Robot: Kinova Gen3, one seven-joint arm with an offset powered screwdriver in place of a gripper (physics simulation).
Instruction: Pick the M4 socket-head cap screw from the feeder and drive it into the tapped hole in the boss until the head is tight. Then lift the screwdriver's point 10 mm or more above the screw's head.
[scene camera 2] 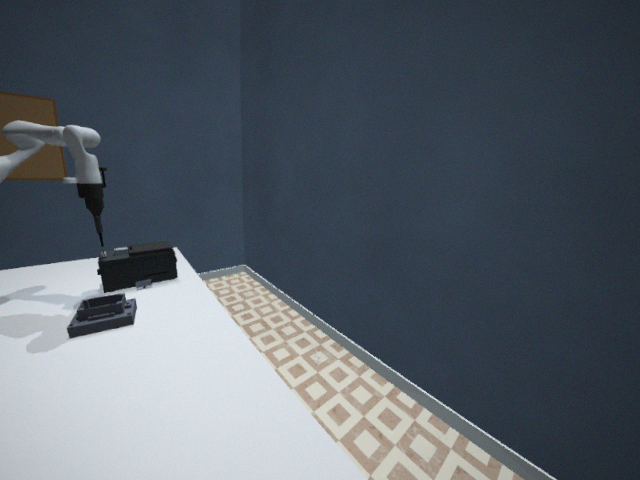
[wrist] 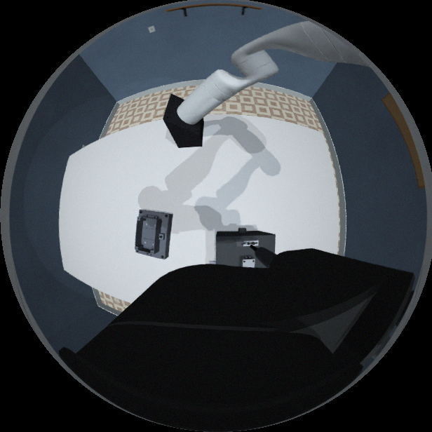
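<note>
My gripper, a black powered screwdriver [scene camera 2: 102, 244] [wrist: 252, 246], points down with its tip close above the near-left end of the black feeder [scene camera 2: 138, 272] [wrist: 227, 251]. In the scene view a small gap shows between the tip and the feeder's top. In the wrist view the tip overlaps a small light plate [wrist: 245, 243] with dark spots on the feeder. The screw is too small to make out, and I cannot tell whether one is on the bit. The dark grey housing [scene camera 2: 100, 324] [wrist: 166, 245] lies apart from the feeder; a small square boss [wrist: 161, 236] shows at its side.
Both stand on the white table [scene camera 2: 170, 387] [wrist: 105, 185]. A small grey piece [scene camera 2: 143, 283] sits at the feeder's foot. The arm's black base [wrist: 187, 136] stands at the table's far edge in the wrist view. The table's right edge borders the tiled floor [scene camera 2: 336, 374].
</note>
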